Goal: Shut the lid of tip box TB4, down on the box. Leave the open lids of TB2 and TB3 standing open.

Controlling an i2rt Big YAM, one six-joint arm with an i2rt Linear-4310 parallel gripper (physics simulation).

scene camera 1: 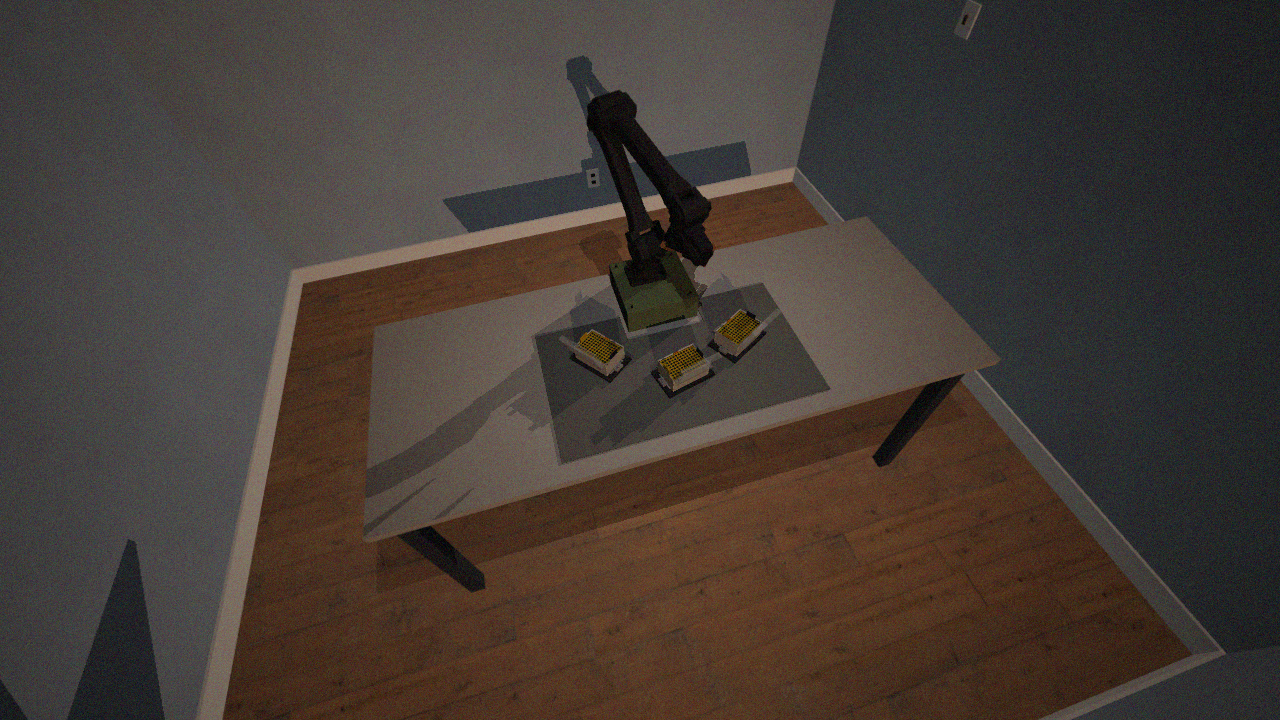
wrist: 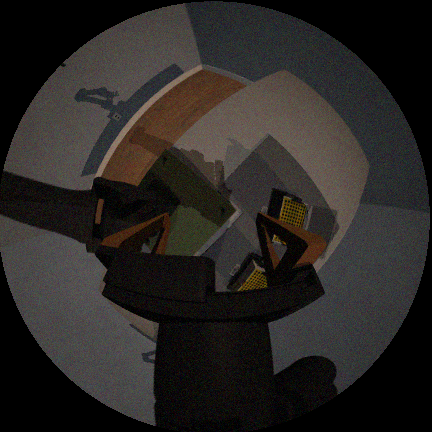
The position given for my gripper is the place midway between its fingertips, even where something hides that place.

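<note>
I see my gripper [wrist: 212, 216]. There is a box [wrist: 277, 197] as well, and I can also see a grey mat [scene camera 1: 590, 415].
</note>
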